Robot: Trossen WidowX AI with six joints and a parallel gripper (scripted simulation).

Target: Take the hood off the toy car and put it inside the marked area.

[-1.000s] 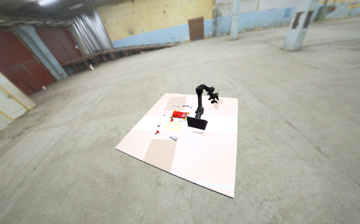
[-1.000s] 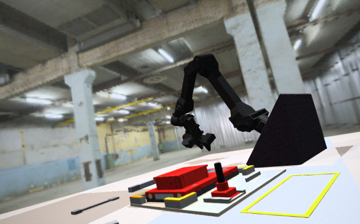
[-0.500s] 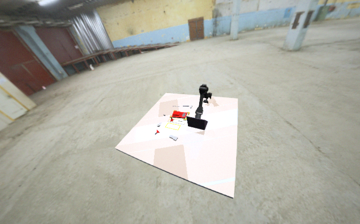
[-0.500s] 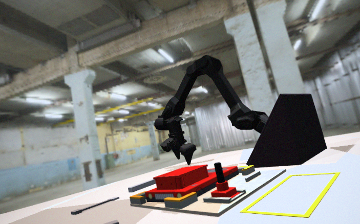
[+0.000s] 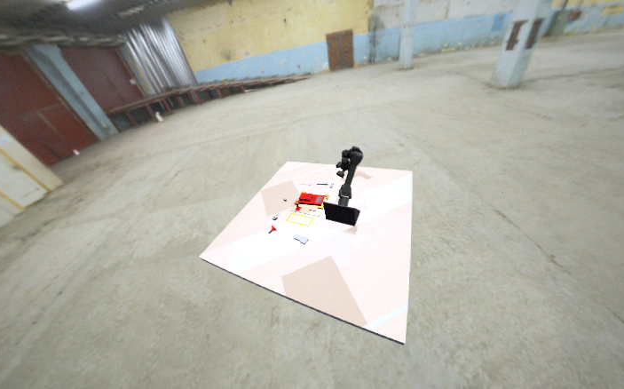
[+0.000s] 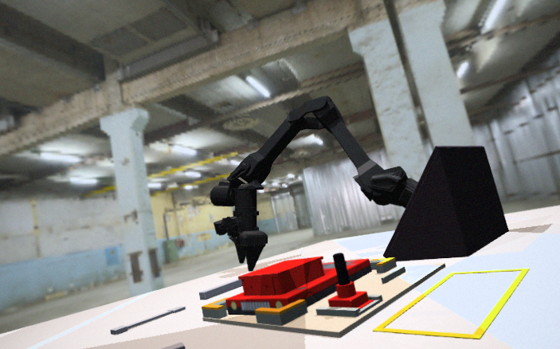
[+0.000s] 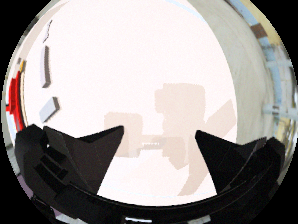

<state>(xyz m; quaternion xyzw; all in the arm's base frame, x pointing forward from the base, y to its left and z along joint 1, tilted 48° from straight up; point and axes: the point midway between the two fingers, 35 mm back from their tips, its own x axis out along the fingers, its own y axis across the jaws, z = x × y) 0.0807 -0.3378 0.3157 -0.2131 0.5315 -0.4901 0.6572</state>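
My gripper tip is now 240 mm short of the red hood, 380 mm to the right of it and 30 mm below it.
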